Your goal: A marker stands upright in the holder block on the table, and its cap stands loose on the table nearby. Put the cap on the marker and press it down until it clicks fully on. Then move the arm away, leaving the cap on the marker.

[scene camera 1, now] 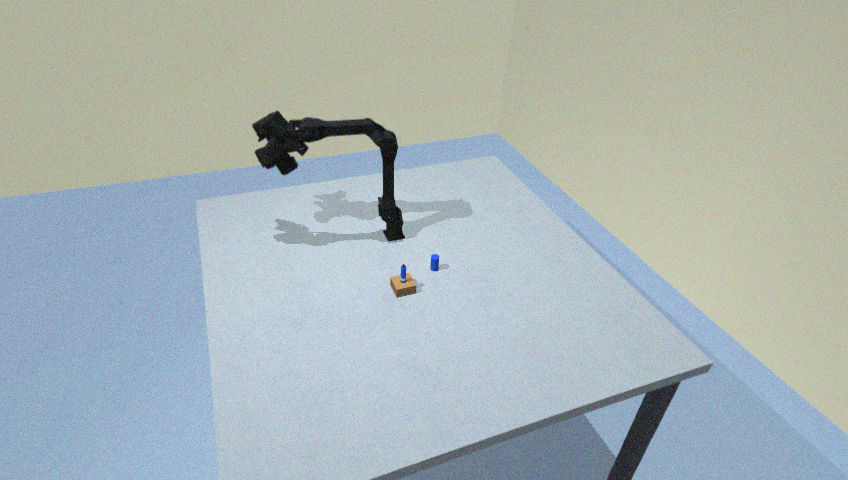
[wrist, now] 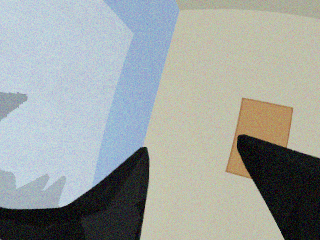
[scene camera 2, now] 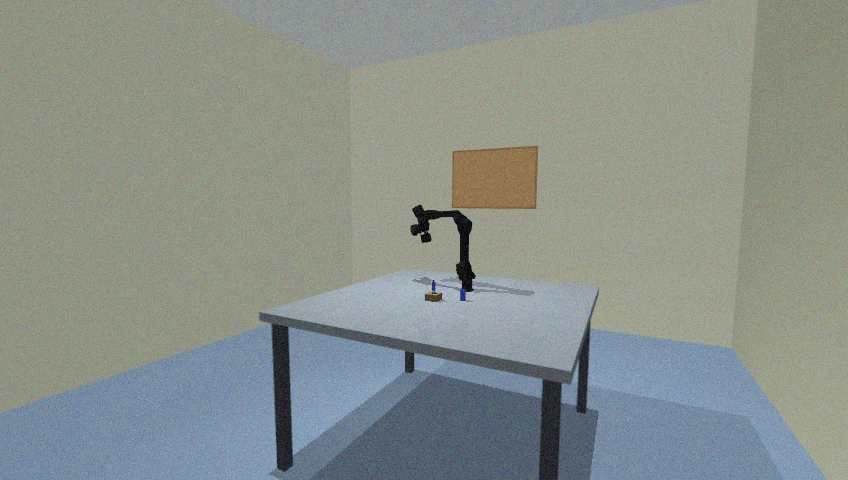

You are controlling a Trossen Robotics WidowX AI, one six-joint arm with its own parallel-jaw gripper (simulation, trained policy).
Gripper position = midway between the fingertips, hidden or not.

I see my gripper (scene camera 1: 264,148).
My gripper is seen too in the wrist view (wrist: 193,147).
